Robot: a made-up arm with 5 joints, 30 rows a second.
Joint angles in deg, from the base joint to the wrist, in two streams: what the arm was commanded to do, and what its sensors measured. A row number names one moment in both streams.
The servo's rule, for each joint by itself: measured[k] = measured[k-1] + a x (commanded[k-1-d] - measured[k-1]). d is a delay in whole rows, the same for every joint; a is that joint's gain. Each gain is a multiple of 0.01, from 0.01 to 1. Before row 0 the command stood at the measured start. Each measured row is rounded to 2 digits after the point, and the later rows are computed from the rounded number. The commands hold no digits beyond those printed.
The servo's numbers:
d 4
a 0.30 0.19 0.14 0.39 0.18
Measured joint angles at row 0: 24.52 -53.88 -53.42 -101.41 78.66
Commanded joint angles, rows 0 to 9: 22.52 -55.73 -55.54 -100.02 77.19; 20.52 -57.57 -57.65 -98.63 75.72; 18.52 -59.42 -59.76 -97.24 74.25; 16.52 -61.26 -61.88 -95.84 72.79; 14.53 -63.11 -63.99 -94.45 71.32; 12.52 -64.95 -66.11 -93.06 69.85; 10.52 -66.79 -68.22 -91.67 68.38; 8.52 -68.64 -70.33 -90.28 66.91; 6.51 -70.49 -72.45 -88.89 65.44; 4.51 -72.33 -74.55 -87.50 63.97
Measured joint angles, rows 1 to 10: 24.52 -53.88 -53.42 -101.41 78.66; 24.52 -53.88 -53.42 -101.41 78.66; 24.52 -53.88 -53.42 -101.41 78.66; 24.52 -53.88 -53.42 -101.41 78.66; 23.92 -54.23 -53.72 -100.87 78.40; 22.90 -54.86 -54.27 -100.00 77.92; 21.59 -55.73 -55.04 -98.92 77.26; 20.07 -56.78 -56.00 -97.72 76.46; 18.41 -57.98 -57.12 -96.44 75.53; 16.64 -59.30 -58.38 -95.12 74.51
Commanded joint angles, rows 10 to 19: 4.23 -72.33 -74.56 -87.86 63.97; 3.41 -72.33 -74.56 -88.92 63.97; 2.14 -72.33 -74.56 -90.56 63.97; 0.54 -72.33 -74.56 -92.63 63.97; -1.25 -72.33 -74.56 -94.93 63.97; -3.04 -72.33 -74.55 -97.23 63.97; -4.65 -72.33 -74.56 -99.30 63.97; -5.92 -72.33 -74.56 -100.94 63.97; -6.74 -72.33 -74.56 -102.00 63.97; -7.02 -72.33 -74.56 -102.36 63.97
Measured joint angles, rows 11 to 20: 14.80 -60.72 -59.76 -93.77 73.41; 12.92 -62.22 -61.24 -92.41 72.24; 11.00 -63.79 -62.81 -91.04 71.02; 9.05 -65.41 -64.45 -89.66 69.75; 7.60 -66.72 -65.87 -88.96 68.71; 6.34 -67.79 -67.09 -88.94 67.86; 5.08 -68.65 -68.14 -89.57 67.16; 3.72 -69.35 -69.04 -90.76 66.59; 2.23 -69.92 -69.81 -92.39 66.12; 0.65 -70.38 -70.47 -94.28 65.73
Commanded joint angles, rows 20 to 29: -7.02 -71.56 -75.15 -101.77 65.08; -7.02 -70.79 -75.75 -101.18 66.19; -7.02 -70.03 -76.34 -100.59 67.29; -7.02 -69.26 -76.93 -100.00 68.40; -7.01 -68.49 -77.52 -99.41 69.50; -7.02 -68.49 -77.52 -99.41 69.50; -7.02 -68.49 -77.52 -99.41 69.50; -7.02 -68.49 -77.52 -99.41 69.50; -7.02 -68.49 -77.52 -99.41 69.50; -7.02 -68.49 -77.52 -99.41 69.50
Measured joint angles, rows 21 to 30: -0.94 -70.75 -71.04 -96.24 65.41; -2.43 -71.05 -71.53 -98.07 65.15; -3.72 -71.29 -71.95 -99.60 64.94; -4.71 -71.49 -72.32 -100.68 64.77; -5.40 -71.50 -72.72 -101.11 64.83; -5.89 -71.37 -73.14 -101.14 65.07; -6.23 -71.12 -73.59 -100.93 65.47; -6.47 -70.77 -74.06 -100.57 66.00; -6.63 -70.34 -74.54 -100.12 66.63; -6.75 -69.99 -74.96 -99.84 67.15
